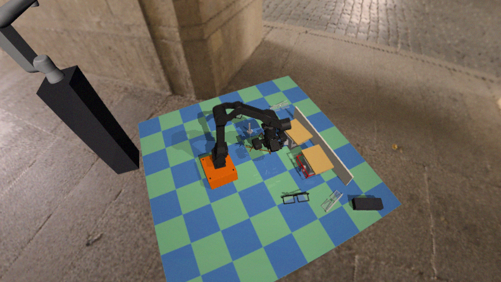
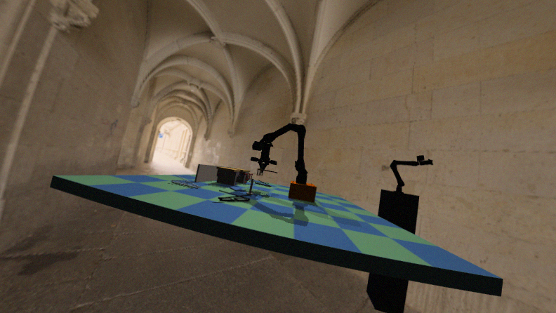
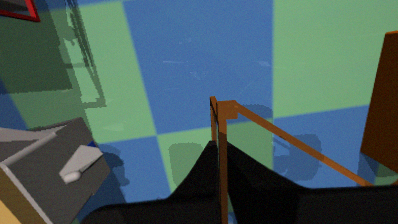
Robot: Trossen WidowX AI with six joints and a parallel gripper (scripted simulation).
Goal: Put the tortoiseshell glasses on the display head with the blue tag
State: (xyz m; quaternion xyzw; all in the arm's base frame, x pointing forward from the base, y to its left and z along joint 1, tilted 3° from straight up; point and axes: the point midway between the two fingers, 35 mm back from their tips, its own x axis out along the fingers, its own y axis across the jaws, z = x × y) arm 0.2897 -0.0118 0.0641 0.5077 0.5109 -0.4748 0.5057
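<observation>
The small grey peg is 25 cm to the left of my gripper tip, 9 cm below it and 4 cm behind it. The rest, counted from my gripper tip: black case: 46 cm to the right, 42 cm ahead, 10 cm below; then grey wall panel: 34 cm ahead, 6 cm below, 2 cm to the right.
</observation>
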